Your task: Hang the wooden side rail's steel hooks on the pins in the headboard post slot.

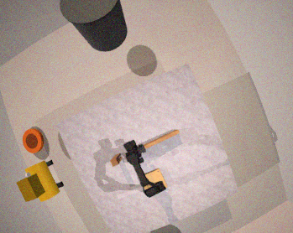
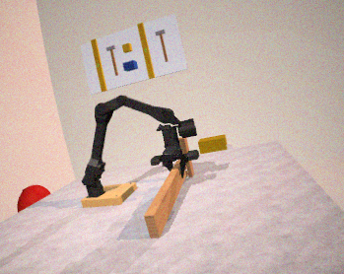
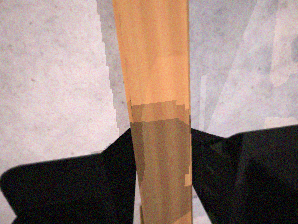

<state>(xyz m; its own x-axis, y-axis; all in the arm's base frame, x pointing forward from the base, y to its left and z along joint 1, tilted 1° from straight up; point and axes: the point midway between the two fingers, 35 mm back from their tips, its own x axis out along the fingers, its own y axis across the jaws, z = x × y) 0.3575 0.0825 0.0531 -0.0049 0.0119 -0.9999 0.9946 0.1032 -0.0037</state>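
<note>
Now: the wooden headboard post 17 cm to the left of my gripper tip, 4 cm above it and 2 cm behind it.
</note>
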